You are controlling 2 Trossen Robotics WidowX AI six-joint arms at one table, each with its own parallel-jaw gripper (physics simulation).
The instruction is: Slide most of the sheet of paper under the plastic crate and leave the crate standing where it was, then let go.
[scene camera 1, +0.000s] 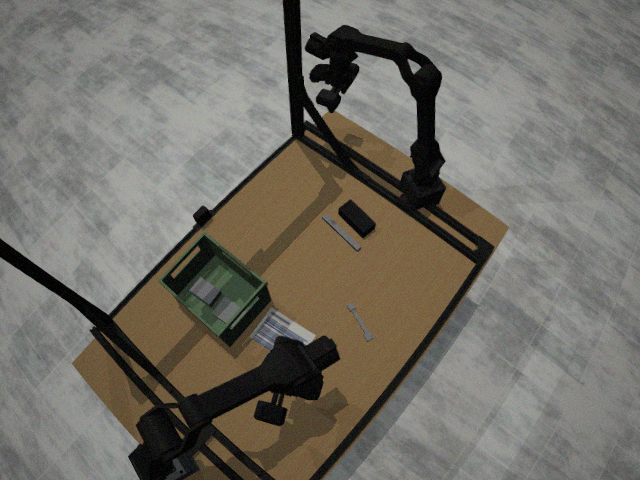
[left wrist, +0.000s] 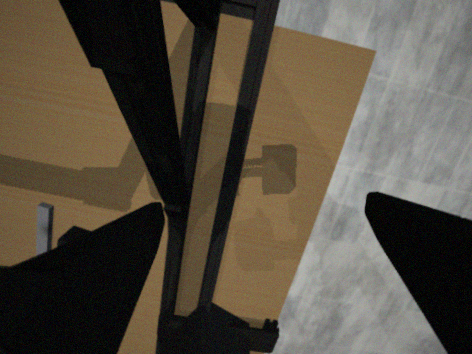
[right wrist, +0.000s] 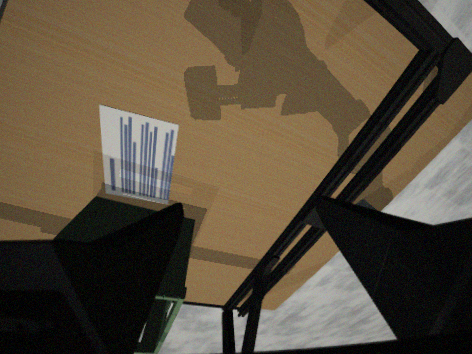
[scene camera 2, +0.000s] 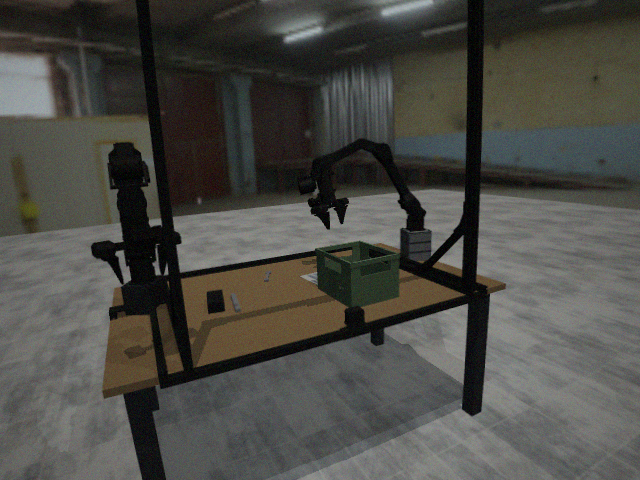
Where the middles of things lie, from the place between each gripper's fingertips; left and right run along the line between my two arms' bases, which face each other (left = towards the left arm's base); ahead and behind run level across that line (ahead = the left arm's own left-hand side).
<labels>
Now: right hand 170 mm above the sheet of paper (scene camera 1: pixel 274 324), 120 mm to the right of it and 100 mm past it. Also, from my right hand: green plastic crate (scene camera 1: pixel 249 291) (300 mm behind, 100 mm below, 80 mm to the left).
I see the green plastic crate 640 mm to the right of my left hand, 120 mm below it and 110 mm ahead of it. Also, from my left hand: sheet of paper: 600 mm to the right, 310 mm ahead, 190 mm below.
</labels>
